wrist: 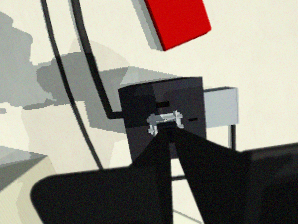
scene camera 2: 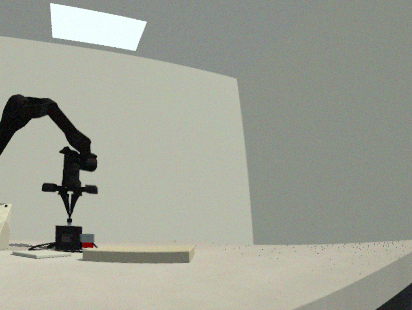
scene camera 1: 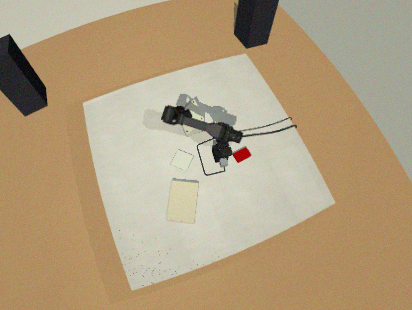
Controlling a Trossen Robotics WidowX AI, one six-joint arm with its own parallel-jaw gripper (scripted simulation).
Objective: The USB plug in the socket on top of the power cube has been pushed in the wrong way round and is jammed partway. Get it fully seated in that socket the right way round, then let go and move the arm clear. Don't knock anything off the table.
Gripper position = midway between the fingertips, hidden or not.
Observation:
My gripper (scene camera 2: 69, 214) carries a silver USB plug. Also in view: a tan slab (scene camera 2: 143, 254).
The tan slab is seen too in scene camera 1 (scene camera 1: 182, 204). My gripper shows as well in the wrist view (wrist: 169, 134). The wrist view misses the tan slab: it is out of frame.

